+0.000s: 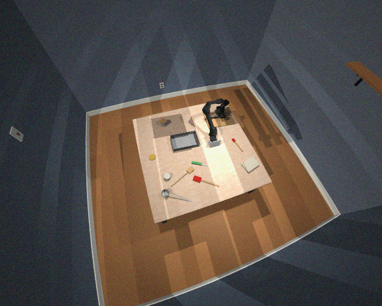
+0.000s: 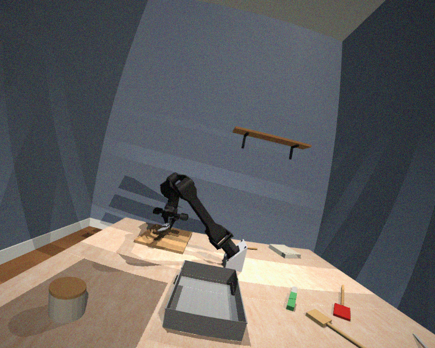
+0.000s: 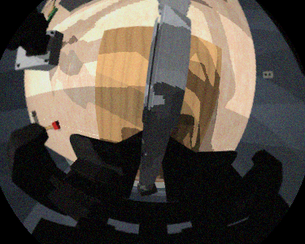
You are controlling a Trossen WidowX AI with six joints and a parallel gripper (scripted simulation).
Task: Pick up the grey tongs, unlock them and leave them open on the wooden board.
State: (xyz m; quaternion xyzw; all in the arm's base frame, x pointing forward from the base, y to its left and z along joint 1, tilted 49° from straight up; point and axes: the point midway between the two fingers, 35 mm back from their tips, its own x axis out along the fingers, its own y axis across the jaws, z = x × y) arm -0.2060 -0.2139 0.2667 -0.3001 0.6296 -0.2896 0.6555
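Right now my gripper tip is 4 cm above the wooden board. The rest, counted from my gripper tip: green-handled tool: 56 cm to the left, 42 cm ahead, 4 cm below; then roasting tin: 52 cm ahead, 24 cm to the left, 2 cm below; then lidded canister: 71 cm ahead, 8 cm to the right, 2 cm below.
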